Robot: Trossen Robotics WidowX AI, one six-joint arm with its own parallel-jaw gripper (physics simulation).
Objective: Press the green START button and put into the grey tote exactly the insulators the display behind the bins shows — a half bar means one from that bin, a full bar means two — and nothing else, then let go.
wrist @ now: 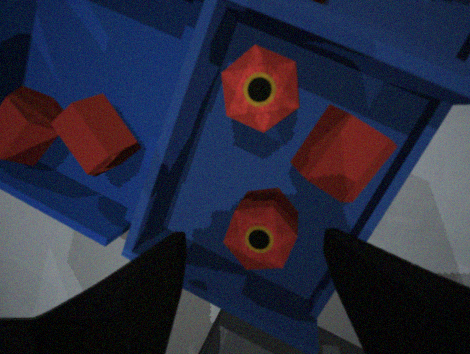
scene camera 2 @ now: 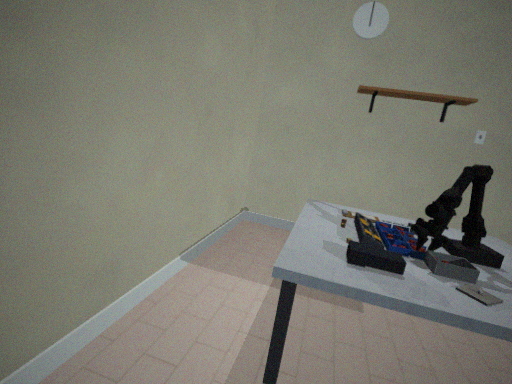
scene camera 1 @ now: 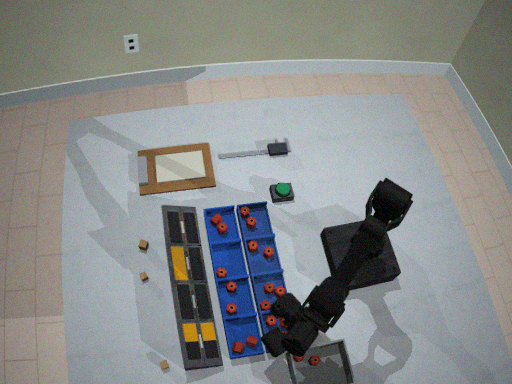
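Observation:
My gripper [scene camera 1: 280, 325] [scene camera 2: 426, 245] [wrist: 255, 241] is open and empty over the tote-end bin of the column nearer the arm base. In the wrist view an upright red insulator [wrist: 272, 212] lies between the fingertips; another upright insulator [wrist: 280, 65] and one on its side [wrist: 345, 155] share this bin. The grey tote [scene camera 1: 348, 362] [scene camera 2: 457, 272] shows two insulators inside. The display [scene camera 1: 203, 364] has a full yellow bar [scene camera 1: 179, 262] in its second panel and two half bars in the tote-end panel; the other bars are dark. The green button [scene camera 1: 283, 189] stands on its dark box.
Two columns of blue bins [scene camera 1: 227, 243] hold more red insulators. A clipboard [scene camera 1: 212, 172], a caliper [scene camera 1: 277, 149] and several small brown blocks [scene camera 1: 143, 245] lie around them. A black box [scene camera 2: 375, 257] and a flat plate [scene camera 2: 479, 294] are near the table edge [scene camera 2: 350, 292].

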